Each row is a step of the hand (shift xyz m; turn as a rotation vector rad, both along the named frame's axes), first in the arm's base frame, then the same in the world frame.
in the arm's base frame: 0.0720 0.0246 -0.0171 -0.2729 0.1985 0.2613
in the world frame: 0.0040 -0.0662 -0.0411 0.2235 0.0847 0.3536
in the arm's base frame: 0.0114 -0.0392 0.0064 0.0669 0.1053 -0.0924
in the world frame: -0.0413 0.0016 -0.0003 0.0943 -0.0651 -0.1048
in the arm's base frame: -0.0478 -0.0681 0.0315 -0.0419 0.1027 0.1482
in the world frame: -0.0546 0.0554 0.0432 0.0830 -0.0476 0.1585
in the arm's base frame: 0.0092 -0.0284 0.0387 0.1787 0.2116 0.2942
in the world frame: -0.0362 -0.0109 0.0310 0.0918 -0.3272 0.2186
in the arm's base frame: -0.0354 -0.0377 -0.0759 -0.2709 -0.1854 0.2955
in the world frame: -0.0112 0.0691 -0.0594 -0.1424 0.2055 0.3641
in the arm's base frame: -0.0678 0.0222 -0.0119 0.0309 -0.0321 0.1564
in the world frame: 0.0436 0.0557 0.0151 -0.0669 -0.0672 0.1321
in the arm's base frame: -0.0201 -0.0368 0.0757 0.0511 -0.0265 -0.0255
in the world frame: -0.0415 0.0056 0.0757 -0.0360 -0.0273 -0.0439
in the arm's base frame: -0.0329 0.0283 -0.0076 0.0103 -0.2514 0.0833
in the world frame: 0.0379 0.0215 0.0066 -0.2530 0.0512 0.0601
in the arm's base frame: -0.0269 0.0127 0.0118 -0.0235 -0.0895 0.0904
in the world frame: 0.0180 0.0153 0.0215 -0.0924 0.0222 0.0878
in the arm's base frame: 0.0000 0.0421 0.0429 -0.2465 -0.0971 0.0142
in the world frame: 0.0319 -0.0287 0.0421 -0.0179 0.2456 0.0987
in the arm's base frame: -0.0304 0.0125 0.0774 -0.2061 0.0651 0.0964
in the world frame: 0.0074 -0.0031 0.0837 0.1071 0.1267 0.1688
